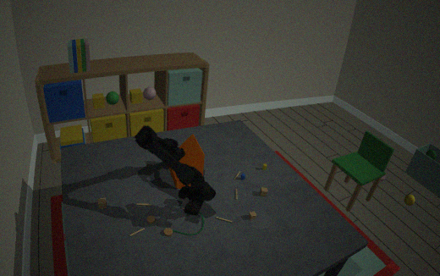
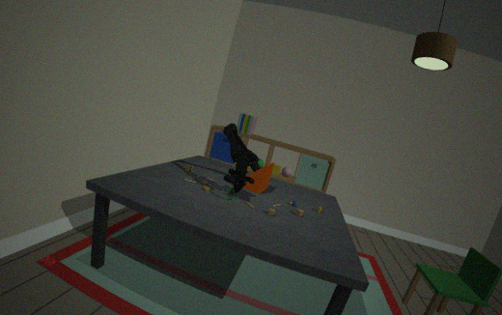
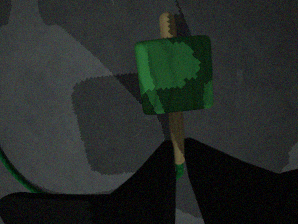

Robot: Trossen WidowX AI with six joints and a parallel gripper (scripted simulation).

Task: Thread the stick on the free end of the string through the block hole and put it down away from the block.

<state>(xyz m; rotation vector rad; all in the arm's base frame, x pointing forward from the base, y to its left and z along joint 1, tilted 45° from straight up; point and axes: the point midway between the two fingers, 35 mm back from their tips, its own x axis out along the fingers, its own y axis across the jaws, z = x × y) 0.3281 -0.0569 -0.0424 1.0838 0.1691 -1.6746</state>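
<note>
Right now the green block is 2 cm behind my gripper tip and 3 cm to the right of it. The rest, counted from my gripper tip: yellow piece: 23 cm behind, 50 cm to the left; loose stick: 7 cm ahead, 10 cm to the left, 1 cm below.
</note>
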